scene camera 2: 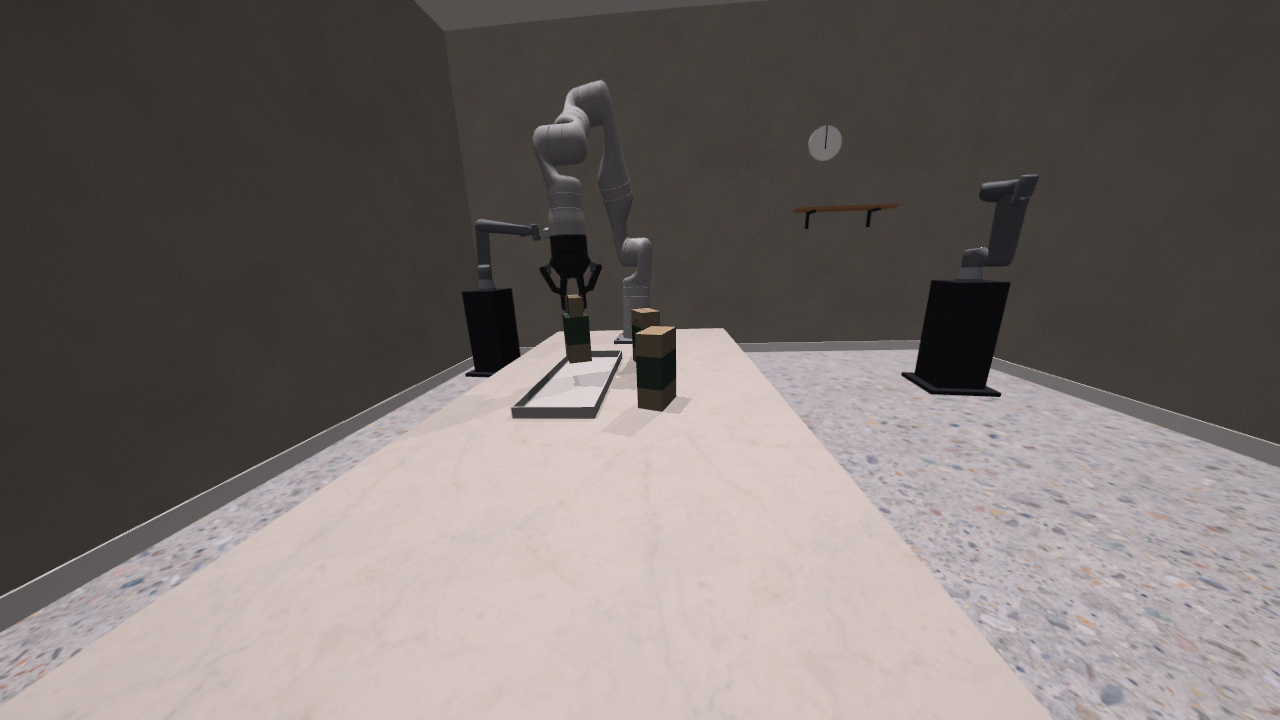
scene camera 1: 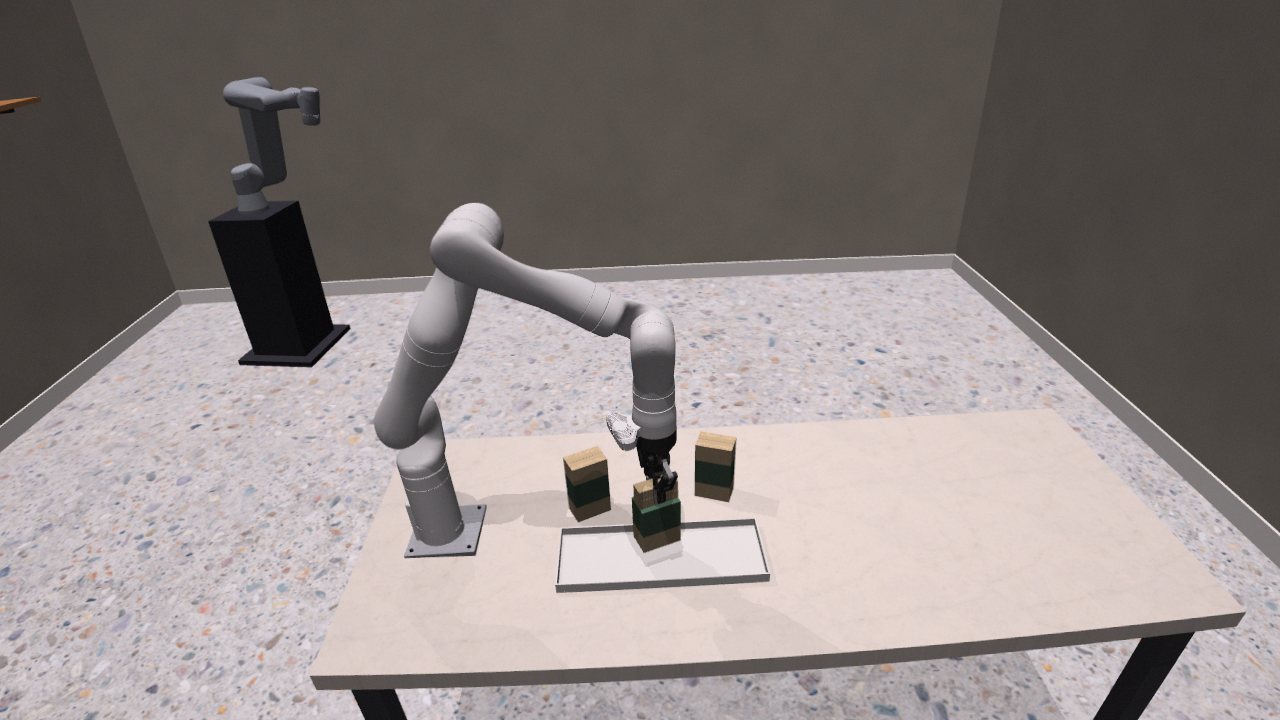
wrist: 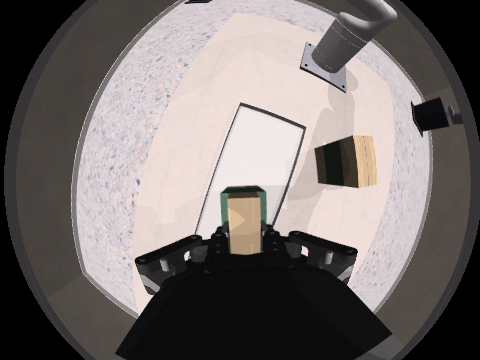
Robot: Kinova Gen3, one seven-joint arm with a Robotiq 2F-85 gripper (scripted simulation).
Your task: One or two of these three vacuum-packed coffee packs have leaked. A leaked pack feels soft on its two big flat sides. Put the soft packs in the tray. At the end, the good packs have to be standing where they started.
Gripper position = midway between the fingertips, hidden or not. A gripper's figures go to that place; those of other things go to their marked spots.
Scene:
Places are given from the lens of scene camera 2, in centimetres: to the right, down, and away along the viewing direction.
my gripper (scene camera 2: 574, 312): -14, -11, 77
tray (scene camera 2: 568, 391): -15, 7, 73

